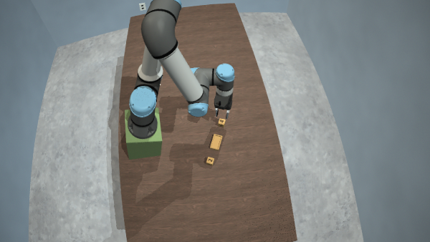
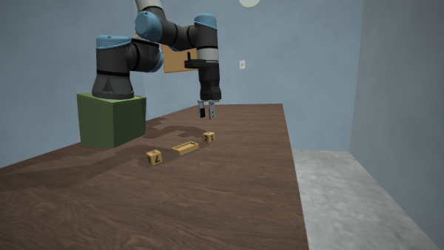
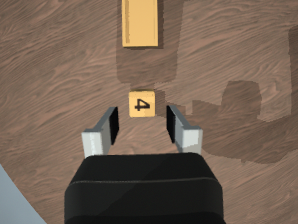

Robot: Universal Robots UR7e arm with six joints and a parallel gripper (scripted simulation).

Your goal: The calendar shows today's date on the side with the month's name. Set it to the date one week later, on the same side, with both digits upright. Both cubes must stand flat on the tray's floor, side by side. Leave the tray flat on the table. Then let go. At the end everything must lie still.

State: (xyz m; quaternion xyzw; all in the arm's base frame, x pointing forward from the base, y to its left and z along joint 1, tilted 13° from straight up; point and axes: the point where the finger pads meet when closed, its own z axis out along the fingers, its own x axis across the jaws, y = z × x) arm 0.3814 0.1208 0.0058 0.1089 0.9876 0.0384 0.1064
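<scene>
The wooden cube lies 90 mm below my hand. From my hand the other things lie so: wooden calendar tray 20 mm behind, 110 mm to the right, 100 mm below.
</scene>
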